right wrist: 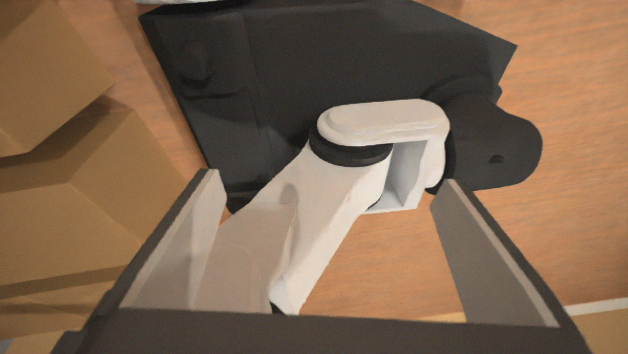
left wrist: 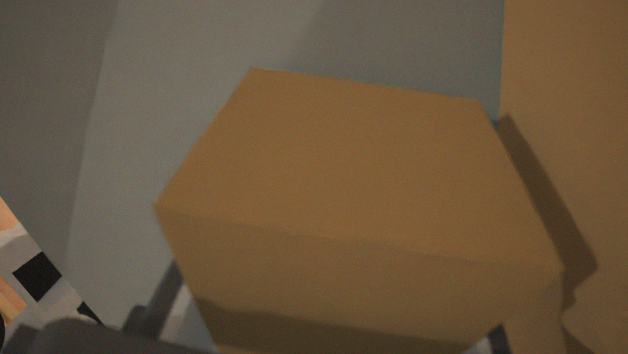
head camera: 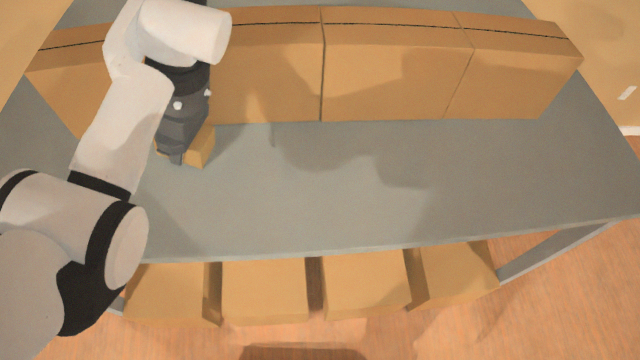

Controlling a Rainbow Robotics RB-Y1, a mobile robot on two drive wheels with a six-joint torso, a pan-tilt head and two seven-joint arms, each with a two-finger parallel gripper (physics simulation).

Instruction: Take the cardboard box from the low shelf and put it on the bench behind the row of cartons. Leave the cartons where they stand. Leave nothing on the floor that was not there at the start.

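Frame: origin at the robot's base, x ahead, y left, z up, level; millimetres.
Seen in the pictures: left gripper, fingertip midpoint: (left wrist: 342, 195) (head camera: 185, 148); right gripper, fingertip midpoint: (right wrist: 329, 188).
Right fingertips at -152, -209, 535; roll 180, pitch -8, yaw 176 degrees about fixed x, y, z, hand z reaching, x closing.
Pixels of each thing's top centre, then the offset from my right fingertips to it, as dx, dy, dz. "spot": a spot on its surface instead. Level surfaces: height alone.
- small cardboard box at its top centre: (head camera: 179, 128) +604, +431, +449
- carton face at a spot on its surface: (left wrist: 575, 60) spot: +652, +486, +419
- grey bench at its surface level: dz +380
- bench leg at a spot on its surface: (head camera: 555, 250) spot: +520, -514, +65
- white leg at a spot on its surface: (right wrist: 320, 200) spot: -8, +157, -126
- wooden floor at its surface level: dz -533
The small cardboard box (head camera: 200, 149) (left wrist: 350, 165) is held in front of the row of cartons, near its left part. My left gripper (head camera: 175, 152) (left wrist: 332, 320) is shut on it and partly hides it. In the left wrist view, a carton face (left wrist: 575, 60) is close to the box's right side and bears a shadow beside it; I cannot tell whether they touch. The row of cartons (head camera: 270, 80) stands upright across the grey bench (head camera: 300, 195) (left wrist: 145, 125), with a strip of bench behind it. My right gripper (right wrist: 329, 188) is open and empty, with its fingers above the robot's own base and leg.
Several more boxes (head camera: 265, 290) (head camera: 367, 282) (right wrist: 50, 225) are low down beneath the bench's front edge. A bench leg (head camera: 555, 250) stands at the right. The robot's black base (right wrist: 310, 55) and white leg (right wrist: 320, 200) are over the wooden floor (right wrist: 380, 270).
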